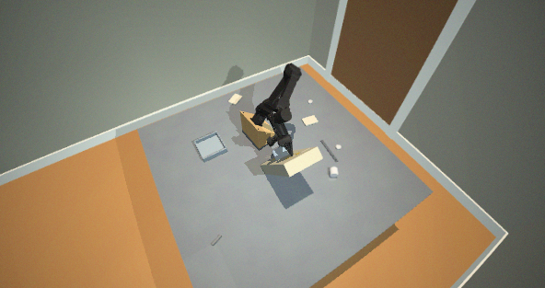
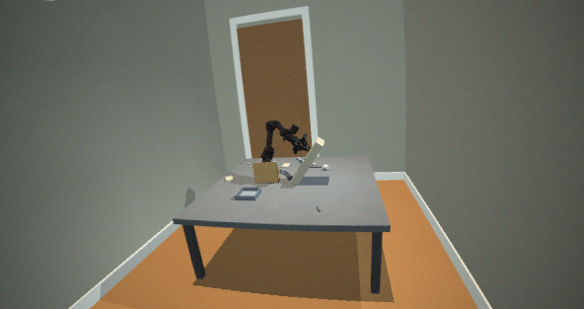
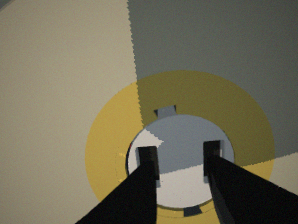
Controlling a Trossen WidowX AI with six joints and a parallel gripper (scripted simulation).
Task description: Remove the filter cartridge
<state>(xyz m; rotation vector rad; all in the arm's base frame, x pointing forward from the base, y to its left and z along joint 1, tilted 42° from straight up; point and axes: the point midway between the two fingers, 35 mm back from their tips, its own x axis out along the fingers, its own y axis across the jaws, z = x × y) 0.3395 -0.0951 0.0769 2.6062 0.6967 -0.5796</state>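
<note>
Now: gripper tip 1 cm short of the filter cartridge and 1 cm above it. From my gripper tip the other things lie so: blue-grey tray (44 cm behind, 26 cm to the right, 24 cm below); then cream service panel (8 cm below, 3 cm behind).
</note>
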